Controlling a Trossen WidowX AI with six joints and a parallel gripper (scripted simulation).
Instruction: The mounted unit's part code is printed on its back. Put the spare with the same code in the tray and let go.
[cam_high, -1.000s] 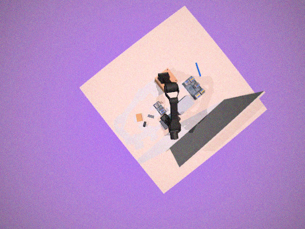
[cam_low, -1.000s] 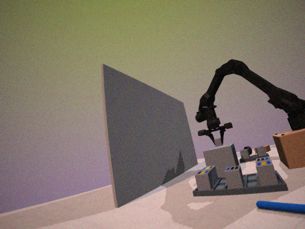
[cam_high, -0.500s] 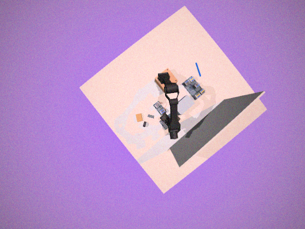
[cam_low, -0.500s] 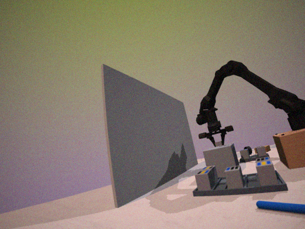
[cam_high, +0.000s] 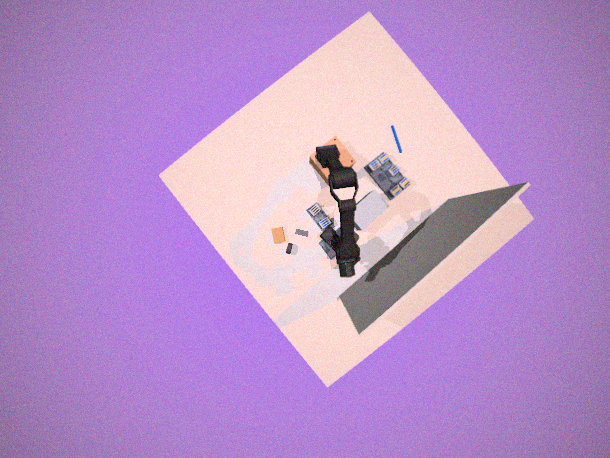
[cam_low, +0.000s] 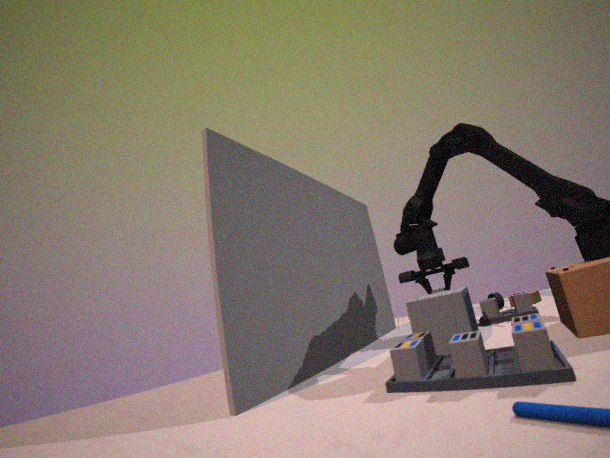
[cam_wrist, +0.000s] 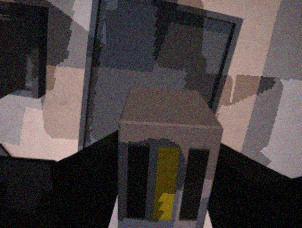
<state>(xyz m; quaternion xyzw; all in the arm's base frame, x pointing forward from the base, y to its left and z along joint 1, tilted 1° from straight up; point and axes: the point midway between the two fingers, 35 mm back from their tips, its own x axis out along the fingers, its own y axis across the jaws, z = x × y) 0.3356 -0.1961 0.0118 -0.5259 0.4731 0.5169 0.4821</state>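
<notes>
The dark tray is 1 cm behind my gripper tip and 6 cm below it. The rest, counted from my gripper tip: tall grey panel: 19 cm ahead, 21 cm to the left, 16 cm above; mounted unit: 4 cm behind, 21 cm to the left, 2 cm below; blue stick: 21 cm behind, 54 cm to the left, 6 cm below.
</notes>
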